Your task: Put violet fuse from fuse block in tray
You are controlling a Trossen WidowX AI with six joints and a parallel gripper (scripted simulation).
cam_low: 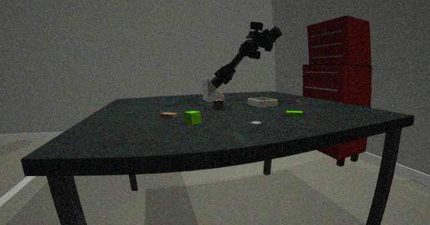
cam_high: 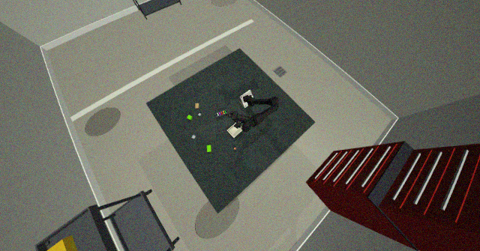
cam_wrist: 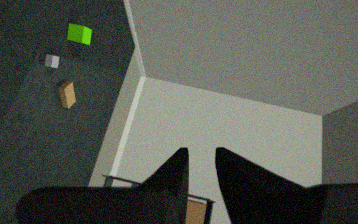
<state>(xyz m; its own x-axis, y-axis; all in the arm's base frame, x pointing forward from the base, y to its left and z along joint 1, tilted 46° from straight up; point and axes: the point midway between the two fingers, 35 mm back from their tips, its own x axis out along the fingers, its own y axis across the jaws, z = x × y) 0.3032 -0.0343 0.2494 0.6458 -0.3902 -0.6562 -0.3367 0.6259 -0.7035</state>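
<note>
The cream tray is 310 mm below my gripper tip, 90 mm to the left of it and 40 mm behind it.
</note>
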